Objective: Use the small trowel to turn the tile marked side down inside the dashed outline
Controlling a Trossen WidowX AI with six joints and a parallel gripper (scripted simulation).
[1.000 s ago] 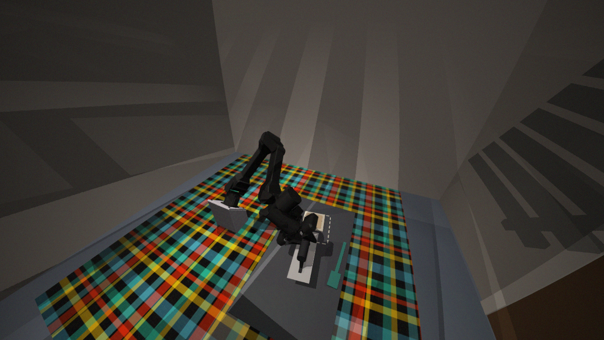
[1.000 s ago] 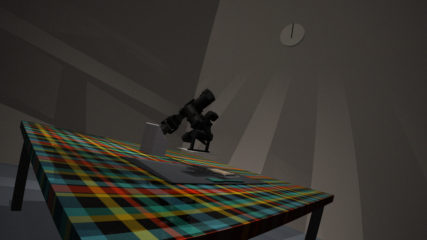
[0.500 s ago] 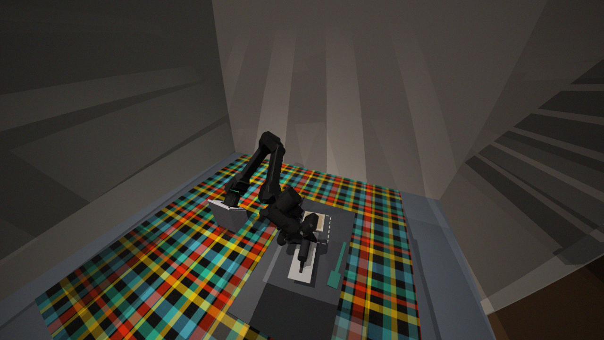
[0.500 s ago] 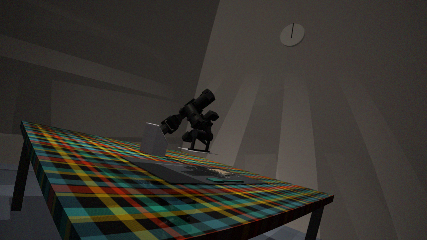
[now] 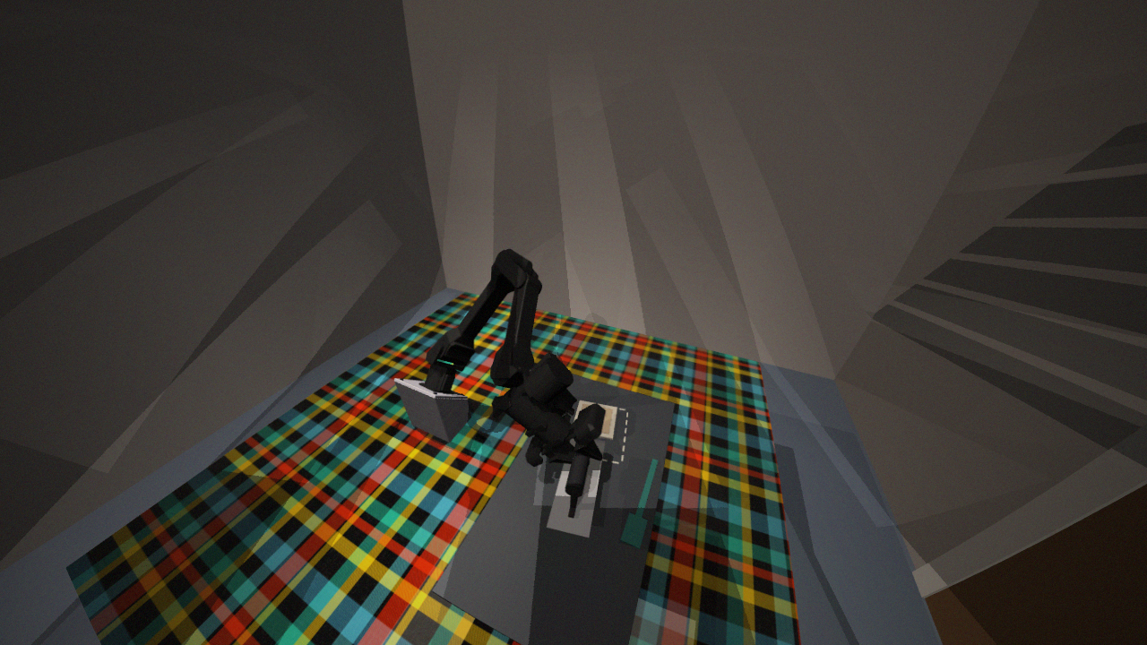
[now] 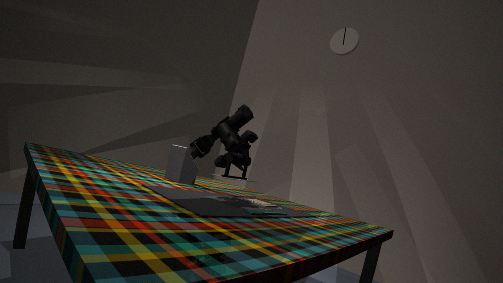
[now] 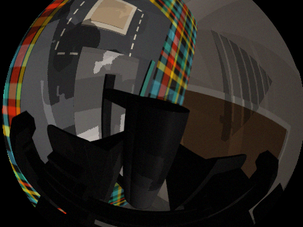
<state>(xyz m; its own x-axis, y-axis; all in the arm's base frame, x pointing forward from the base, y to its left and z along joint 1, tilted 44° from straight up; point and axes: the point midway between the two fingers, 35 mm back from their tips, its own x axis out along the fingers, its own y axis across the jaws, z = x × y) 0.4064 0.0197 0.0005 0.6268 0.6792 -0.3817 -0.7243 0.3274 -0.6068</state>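
Right now my gripper tip is 14 cm above the trowel, 11 cm short of it and 3 cm to the right of it. From my gripper tip the other things lie so: tile (20 cm to the left, 14 cm below, 9 cm behind).
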